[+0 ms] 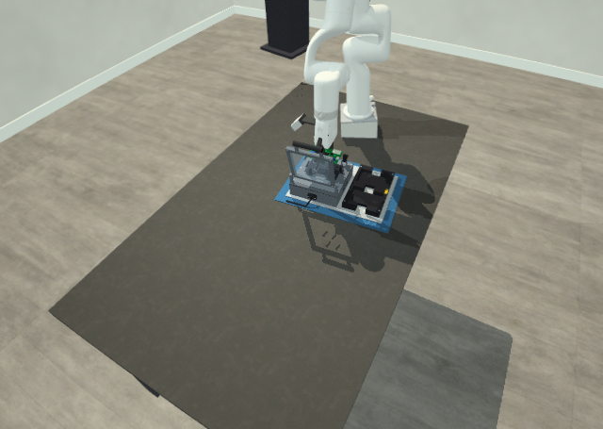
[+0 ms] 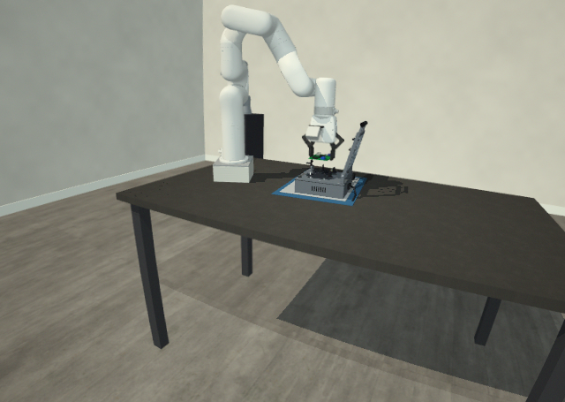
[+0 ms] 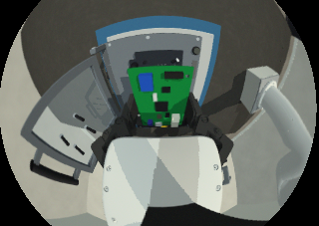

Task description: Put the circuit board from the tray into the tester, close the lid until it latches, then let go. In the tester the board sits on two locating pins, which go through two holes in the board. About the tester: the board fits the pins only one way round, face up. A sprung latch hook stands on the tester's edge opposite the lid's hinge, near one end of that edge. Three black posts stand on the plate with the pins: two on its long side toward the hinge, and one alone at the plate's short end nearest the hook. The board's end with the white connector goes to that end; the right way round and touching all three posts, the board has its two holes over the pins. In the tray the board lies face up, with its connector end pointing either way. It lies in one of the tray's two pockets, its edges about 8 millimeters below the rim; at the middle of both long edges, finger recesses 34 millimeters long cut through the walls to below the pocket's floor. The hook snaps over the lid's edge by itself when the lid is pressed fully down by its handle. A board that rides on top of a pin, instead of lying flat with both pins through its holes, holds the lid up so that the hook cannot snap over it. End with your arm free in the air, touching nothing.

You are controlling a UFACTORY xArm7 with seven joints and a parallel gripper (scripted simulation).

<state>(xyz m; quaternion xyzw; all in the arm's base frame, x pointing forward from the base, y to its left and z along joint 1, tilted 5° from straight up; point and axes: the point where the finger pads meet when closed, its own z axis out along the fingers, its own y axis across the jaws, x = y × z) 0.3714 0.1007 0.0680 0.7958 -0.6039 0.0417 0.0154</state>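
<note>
Now: the tester 4 cm to the left of my hand, 2 cm below it and 2 cm ahead of it. Round my hand: tester plate (7 cm below, 1 cm to the left, 1 cm ahead); then green circuit board (right at my hand); then latch hook (7 cm behind, 5 cm below, 4 cm to the left).
</note>
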